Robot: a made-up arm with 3 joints. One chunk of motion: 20 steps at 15 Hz.
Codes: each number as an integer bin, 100 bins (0 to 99) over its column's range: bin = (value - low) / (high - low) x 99, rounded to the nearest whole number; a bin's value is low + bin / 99 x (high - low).
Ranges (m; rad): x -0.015..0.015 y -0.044..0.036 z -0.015..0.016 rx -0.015..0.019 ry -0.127..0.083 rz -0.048..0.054
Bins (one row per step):
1: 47 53 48 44 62 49
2: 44 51 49 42 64 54
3: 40 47 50 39 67 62
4: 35 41 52 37 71 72
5: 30 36 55 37 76 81
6: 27 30 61 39 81 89
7: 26 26 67 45 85 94
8: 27 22 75 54 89 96
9: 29 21 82 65 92 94
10: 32 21 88 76 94 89
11: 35 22 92 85 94 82
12: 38 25 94 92 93 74
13: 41 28 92 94 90 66
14: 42 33 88 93 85 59
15: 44 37 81 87 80 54
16: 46 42 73 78 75 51
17: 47 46 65 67 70 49
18: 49 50 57 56 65 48
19: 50 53 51 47 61 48
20: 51 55 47 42 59 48
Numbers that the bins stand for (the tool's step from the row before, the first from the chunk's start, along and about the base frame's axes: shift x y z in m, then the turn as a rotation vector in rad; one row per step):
1: -0.00076 -0.00117 0.00003 0.00011 0.00452 0.00248
2: -0.00167 -0.00279 0.00034 -0.00058 0.00876 0.00764
3: -0.00288 -0.00602 0.00066 -0.00161 0.01512 0.01588
4: -0.00439 -0.01087 0.00128 -0.00229 0.02361 0.02618
5: -0.00591 -0.01491 0.00222 -0.00229 0.03421 0.03545
6: -0.00682 -0.01976 0.00410 -0.00161 0.04482 0.04370
7: -0.00712 -0.02299 0.00598 0.00045 0.05330 0.04885
8: -0.00682 -0.02622 0.00848 0.00355 0.06179 0.05091
9: -0.00621 -0.02703 0.01068 0.00732 0.06815 0.04885
10: -0.00530 -0.02703 0.01256 0.01110 0.07239 0.04370
11: -0.00439 -0.02622 0.01381 0.01419 0.07239 0.03648
12: -0.00348 -0.02380 0.01443 0.01660 0.07027 0.02824
13: -0.00258 -0.02137 0.01381 0.01728 0.06391 0.02000
14: -0.00227 -0.01733 0.01256 0.01694 0.05330 0.01279
15: -0.00167 -0.01410 0.01036 0.01488 0.04270 0.00764
16: -0.00106 -0.01006 0.00786 0.01179 0.03209 0.00455
17: -0.00076 -0.00683 0.00535 0.00801 0.02148 0.00248
18: -0.00015 -0.00360 0.00285 0.00423 0.01088 0.00145
19: 0.00015 -0.00117 0.00097 0.00114 0.00239 0.00145
20: 0.00045 0.00044 -0.00028 -0.00058 -0.00185 0.00145

